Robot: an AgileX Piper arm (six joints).
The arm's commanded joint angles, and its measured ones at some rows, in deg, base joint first. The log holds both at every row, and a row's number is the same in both.
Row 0, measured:
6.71 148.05 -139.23 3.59 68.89 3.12
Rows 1 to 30, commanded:
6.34 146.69 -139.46 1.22 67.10 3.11
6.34 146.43 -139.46 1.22 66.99 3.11
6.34 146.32 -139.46 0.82 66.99 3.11
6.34 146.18 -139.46 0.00 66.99 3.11
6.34 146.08 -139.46 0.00 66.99 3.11
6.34 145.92 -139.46 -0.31 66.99 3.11
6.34 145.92 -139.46 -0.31 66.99 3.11
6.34 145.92 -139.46 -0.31 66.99 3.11
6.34 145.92 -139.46 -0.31 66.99 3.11
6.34 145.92 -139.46 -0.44 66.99 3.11
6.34 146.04 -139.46 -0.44 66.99 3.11
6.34 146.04 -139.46 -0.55 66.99 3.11
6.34 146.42 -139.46 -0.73 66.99 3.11
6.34 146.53 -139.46 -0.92 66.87 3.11
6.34 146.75 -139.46 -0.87 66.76 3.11
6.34 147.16 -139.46 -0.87 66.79 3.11
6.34 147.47 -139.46 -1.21 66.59 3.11
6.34 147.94 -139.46 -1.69 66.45 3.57
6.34 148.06 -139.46 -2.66 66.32 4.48
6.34 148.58 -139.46 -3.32 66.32 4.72
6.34 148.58 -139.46 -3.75 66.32 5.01
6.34 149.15 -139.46 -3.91 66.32 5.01
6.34 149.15 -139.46 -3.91 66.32 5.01
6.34 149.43 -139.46 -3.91 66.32 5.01
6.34 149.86 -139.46 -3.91 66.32 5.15
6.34 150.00 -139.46 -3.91 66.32 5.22
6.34 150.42 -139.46 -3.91 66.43 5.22
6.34 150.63 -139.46 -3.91 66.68 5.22
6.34 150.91 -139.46 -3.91 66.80 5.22
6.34 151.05 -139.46 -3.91 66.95 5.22
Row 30, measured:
6.83 149.45 -139.72 -3.04 65.93 5.04
